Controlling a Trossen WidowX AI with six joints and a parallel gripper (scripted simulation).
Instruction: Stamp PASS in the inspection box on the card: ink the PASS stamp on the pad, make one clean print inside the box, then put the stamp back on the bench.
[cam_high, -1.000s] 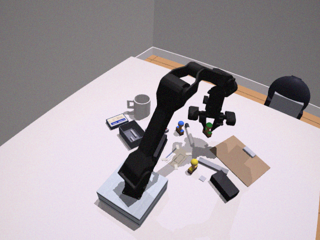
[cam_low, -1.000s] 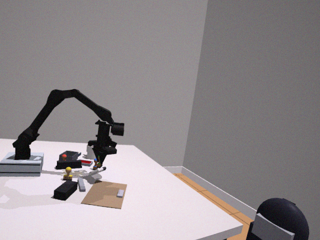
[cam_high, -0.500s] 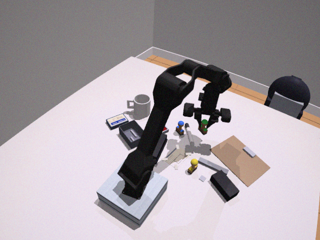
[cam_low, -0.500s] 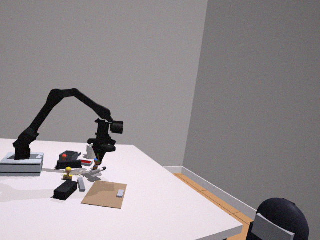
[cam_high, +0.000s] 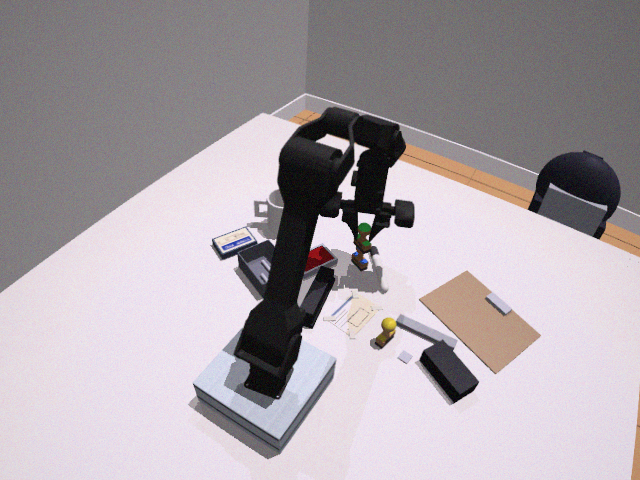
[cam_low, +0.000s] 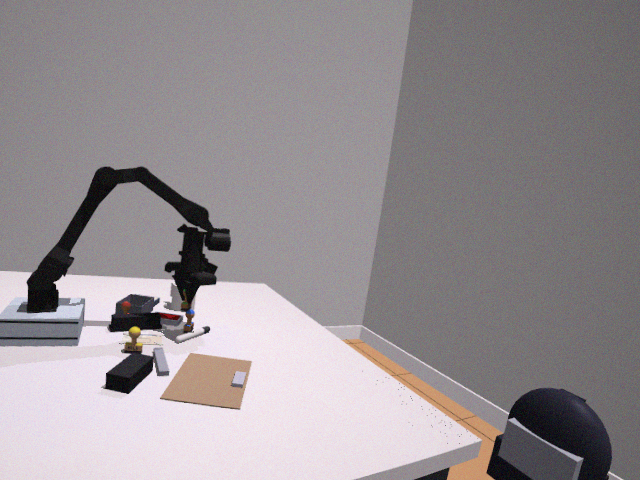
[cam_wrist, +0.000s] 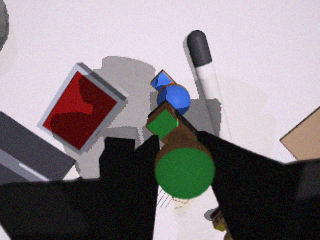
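My gripper tip is now 10 cm to the right of the red ink pad, 9 cm above it and 2 cm past it. Also, from my gripper tip: green-knobbed stamp (right at my gripper tip); marker (8 cm below, 4 cm to the right, 3 cm ahead); blue-knobbed stamp (7 cm below, 2 cm ahead).
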